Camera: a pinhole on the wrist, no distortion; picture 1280 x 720 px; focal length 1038.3 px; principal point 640.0 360.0 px. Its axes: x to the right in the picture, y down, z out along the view. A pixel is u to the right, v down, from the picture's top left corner.
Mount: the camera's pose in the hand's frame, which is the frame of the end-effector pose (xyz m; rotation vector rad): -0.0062 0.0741 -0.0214 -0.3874 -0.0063 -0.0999
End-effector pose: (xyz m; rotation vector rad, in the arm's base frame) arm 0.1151 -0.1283 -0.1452 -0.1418 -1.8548 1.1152
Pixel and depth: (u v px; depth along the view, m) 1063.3 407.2 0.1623
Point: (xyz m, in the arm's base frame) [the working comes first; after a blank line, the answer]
In the camera's frame: 0.0662 0.0074 0.1623

-0.0625 -0.0984 -0.2241
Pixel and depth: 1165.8 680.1 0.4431
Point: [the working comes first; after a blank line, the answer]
In the camera's frame: 0.2244 0.1366 0.4431

-0.3935 -0.0240 -0.2982
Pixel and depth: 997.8 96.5 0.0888
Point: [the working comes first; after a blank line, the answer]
In the camera's frame: 0.0306 -0.0225 0.0888

0.0207 -0.1121 -0.2028
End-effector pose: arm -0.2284 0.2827 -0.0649 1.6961 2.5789 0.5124
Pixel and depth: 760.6 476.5 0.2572
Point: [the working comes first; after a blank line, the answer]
In the camera's frame: 0.0299 0.0289 0.2572

-0.0281 0.4336 -0.2015
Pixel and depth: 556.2 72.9 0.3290
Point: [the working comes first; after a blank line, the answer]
In the camera's frame: -0.0266 -0.0910 0.3290

-0.0491 0.3746 -0.3386
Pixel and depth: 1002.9 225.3 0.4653
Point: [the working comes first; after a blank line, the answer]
In the camera's frame: 0.1626 -0.0604 0.4653

-0.0514 0.6010 -0.4023
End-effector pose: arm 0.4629 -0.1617 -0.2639 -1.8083 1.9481 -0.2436
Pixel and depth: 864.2 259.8 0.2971
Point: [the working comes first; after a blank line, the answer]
In the camera's frame: 0.0642 -0.0287 0.2971

0.4438 -0.1525 -0.5760
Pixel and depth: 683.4 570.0 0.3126
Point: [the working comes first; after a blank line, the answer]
In the camera's frame: 0.0131 0.0632 0.3126

0.3498 -0.1047 -0.5896
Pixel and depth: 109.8 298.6 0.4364
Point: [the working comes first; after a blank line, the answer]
In the camera's frame: -0.2228 -0.0258 0.4364

0.4305 0.1559 -0.6565
